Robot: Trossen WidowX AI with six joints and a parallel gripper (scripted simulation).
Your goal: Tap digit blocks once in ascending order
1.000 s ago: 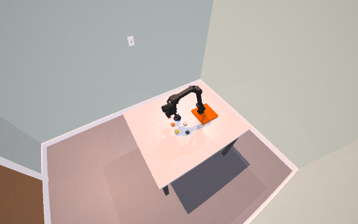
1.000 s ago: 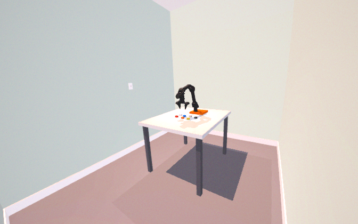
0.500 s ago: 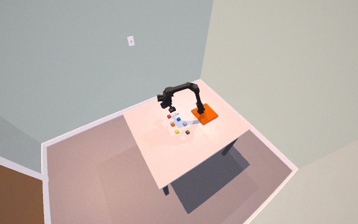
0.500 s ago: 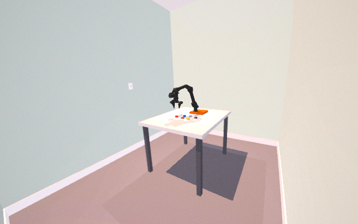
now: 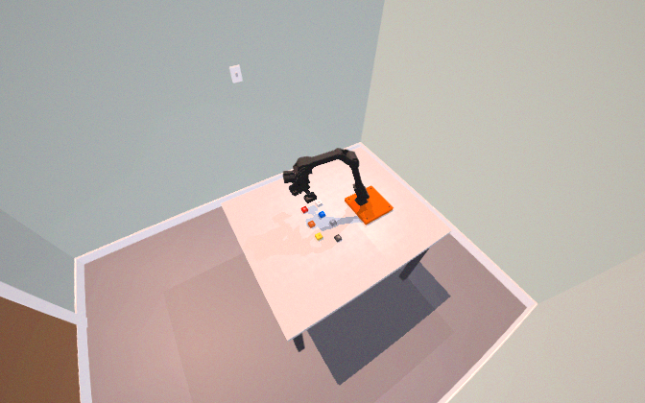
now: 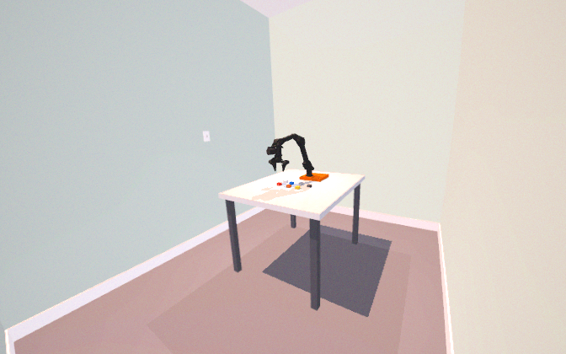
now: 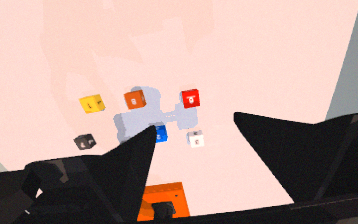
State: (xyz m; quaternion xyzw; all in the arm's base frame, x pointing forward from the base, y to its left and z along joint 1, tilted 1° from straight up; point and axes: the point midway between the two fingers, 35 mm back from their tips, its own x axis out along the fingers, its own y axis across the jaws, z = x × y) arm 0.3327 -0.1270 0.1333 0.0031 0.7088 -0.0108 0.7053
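Right now the yellow block is 2 cm ahead of my gripper tip, 20 cm to the left of it and 12 cm below it. Round my gripper tip: orange block: 1 cm ahead, 10 cm to the left, 12 cm below; then red block: 1 cm behind, 1 cm to the right, 12 cm below; then white block: 11 cm behind, 1 cm to the right, 12 cm below.
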